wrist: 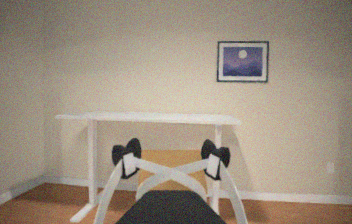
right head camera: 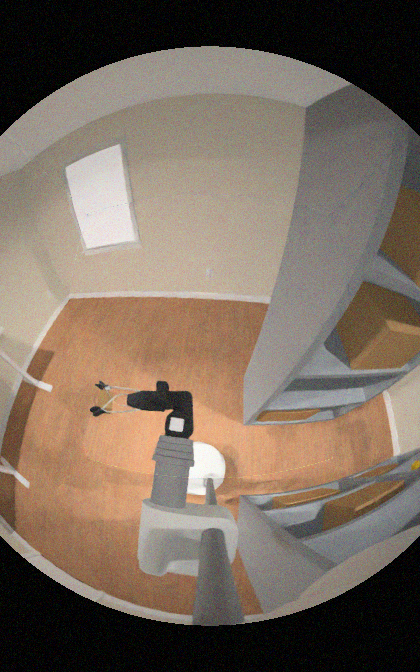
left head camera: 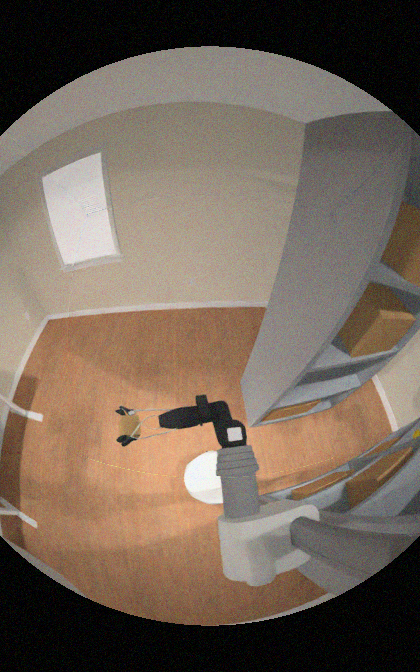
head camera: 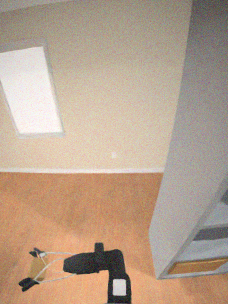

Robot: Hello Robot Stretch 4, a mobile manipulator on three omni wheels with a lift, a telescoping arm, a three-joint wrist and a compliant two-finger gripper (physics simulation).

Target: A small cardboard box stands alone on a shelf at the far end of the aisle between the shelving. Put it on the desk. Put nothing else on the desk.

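Places are measured from the robot's base along level axes (x left, y back, z up), in metres.
Pixels of known places: gripper, fingertip midpoint: [wrist: 171, 151] [head camera: 24, 267].
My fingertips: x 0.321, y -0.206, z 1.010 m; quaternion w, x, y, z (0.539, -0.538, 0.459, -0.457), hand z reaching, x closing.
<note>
Behind a point stands the place of what it marks.
My gripper [head camera: 33, 268] [left head camera: 125, 425] [right head camera: 100, 398] [wrist: 171, 151] @(x 0.321, y -0.206, z 1.010 m) is shut on the small cardboard box [head camera: 38, 268] @(x 0.273, y -0.211, z 1.006 m) [left head camera: 131, 426] [right head camera: 107, 403] [wrist: 172, 156] @(x 0.285, y -0.213, z 1.014 m), one fingertip at each side, and holds it above the floor. In the wrist view the white desk [wrist: 150, 118] @(x 1.755, y 0.192, z 0.923 m) stands beyond the box against the wall, with its top higher in the picture than the box. In the left and right head camera views, white feet of the desk [left head camera: 34, 416] [right head camera: 44, 386] show at the left edge; its top does not show there.
A grey shelving unit [head camera: 180, 210] @(x -0.342, y -0.516, z 0.899 m) [left head camera: 295, 280] [right head camera: 295, 260] stands at the right, with larger boxes [left head camera: 382, 330] [right head camera: 387, 350] on it. More low shelving with boxes [left head camera: 377, 475] [right head camera: 362, 502] is at the lower right. A framed picture [wrist: 243, 61] @(x 2.540, y -0.627, z 1.509 m) hangs above and right of the desk.
</note>
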